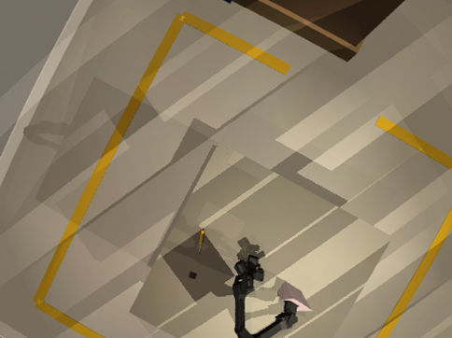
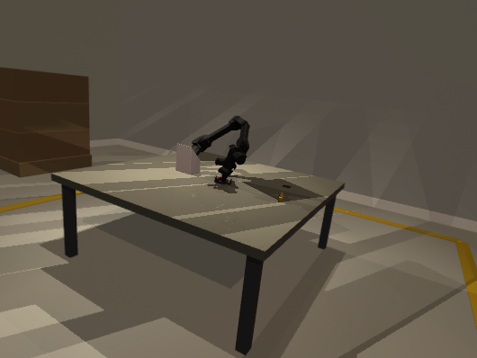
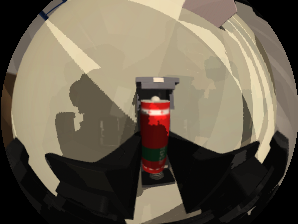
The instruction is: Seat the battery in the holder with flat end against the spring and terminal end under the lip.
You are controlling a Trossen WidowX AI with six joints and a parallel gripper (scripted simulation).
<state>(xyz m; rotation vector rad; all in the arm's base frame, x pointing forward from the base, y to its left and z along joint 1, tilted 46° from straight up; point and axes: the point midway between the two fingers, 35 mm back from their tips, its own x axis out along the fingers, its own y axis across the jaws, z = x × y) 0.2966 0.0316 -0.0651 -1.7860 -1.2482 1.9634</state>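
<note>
The battery lies 1 cm above my gripper tip. The rest, counted from my gripper tip: small dark block 28 cm to the left, 28 cm ahead, 1 cm below; yellow pen-like object 36 cm ahead, 6 cm to the left.
</note>
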